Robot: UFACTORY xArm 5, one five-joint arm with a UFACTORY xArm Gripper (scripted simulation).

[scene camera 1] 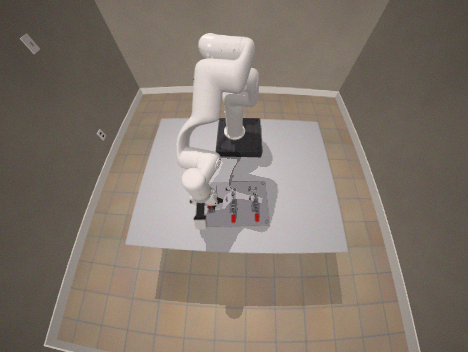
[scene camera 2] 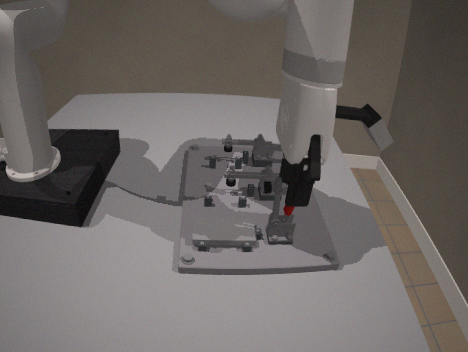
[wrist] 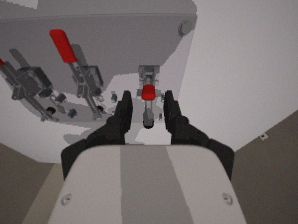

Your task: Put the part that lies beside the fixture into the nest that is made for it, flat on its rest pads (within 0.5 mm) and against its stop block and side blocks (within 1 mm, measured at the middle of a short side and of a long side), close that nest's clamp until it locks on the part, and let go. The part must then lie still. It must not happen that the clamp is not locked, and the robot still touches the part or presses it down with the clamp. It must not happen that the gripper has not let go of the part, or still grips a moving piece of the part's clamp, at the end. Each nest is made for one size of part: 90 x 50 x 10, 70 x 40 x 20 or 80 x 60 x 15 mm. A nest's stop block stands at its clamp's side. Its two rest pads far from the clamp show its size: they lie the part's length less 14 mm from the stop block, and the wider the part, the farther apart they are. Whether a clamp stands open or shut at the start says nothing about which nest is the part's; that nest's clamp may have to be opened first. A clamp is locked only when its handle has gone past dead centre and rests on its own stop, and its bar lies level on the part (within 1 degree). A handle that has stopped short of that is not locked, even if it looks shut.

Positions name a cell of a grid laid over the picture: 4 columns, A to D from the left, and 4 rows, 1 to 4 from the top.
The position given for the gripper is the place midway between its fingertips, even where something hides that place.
In view: the gripper (scene camera 2: C3) and a grey fixture plate (scene camera 2: C3).
The gripper shows as well in the wrist view (wrist: B2).
